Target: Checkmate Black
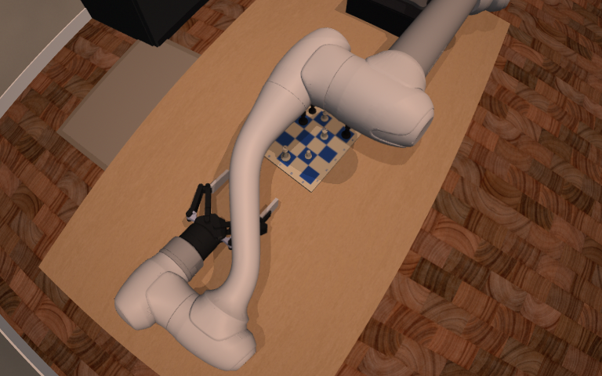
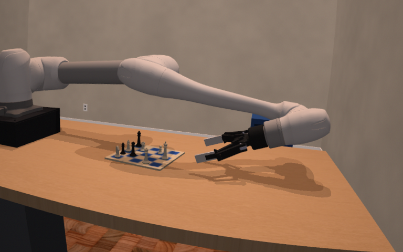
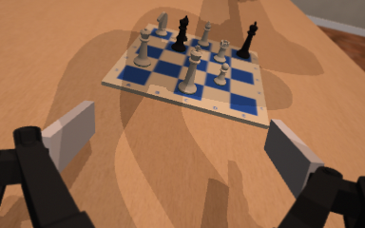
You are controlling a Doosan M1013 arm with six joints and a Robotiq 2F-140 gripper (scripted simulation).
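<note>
Now: the white king 14 cm behind my hand, 1 cm to the left of it and 2 cm below it. Round my hand: chessboard (21 cm behind, 3 cm to the left, 6 cm below); white pawn (17 cm behind, 6 cm to the left, 4 cm below).
</note>
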